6 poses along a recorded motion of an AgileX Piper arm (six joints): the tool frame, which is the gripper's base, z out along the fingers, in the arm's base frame.
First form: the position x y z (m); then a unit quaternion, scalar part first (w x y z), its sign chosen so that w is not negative.
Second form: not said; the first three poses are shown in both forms.
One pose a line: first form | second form
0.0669 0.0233 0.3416 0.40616 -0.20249 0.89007 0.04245 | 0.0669 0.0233 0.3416 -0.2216 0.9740 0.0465 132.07
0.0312 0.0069 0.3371 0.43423 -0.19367 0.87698 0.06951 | 0.0312 0.0069 0.3371 -0.2150 0.9736 0.0772 128.53
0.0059 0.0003 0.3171 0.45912 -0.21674 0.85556 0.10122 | 0.0059 0.0003 0.3171 -0.2440 0.9631 0.1139 125.34
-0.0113 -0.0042 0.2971 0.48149 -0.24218 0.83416 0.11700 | -0.0113 -0.0042 0.2971 -0.2763 0.9517 0.1335 122.43
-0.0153 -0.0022 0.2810 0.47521 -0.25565 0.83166 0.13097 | -0.0153 -0.0022 0.2810 -0.2906 0.9452 0.1489 123.25
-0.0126 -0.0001 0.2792 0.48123 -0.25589 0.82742 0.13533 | -0.0126 -0.0001 0.2792 -0.2919 0.9439 0.1544 122.47
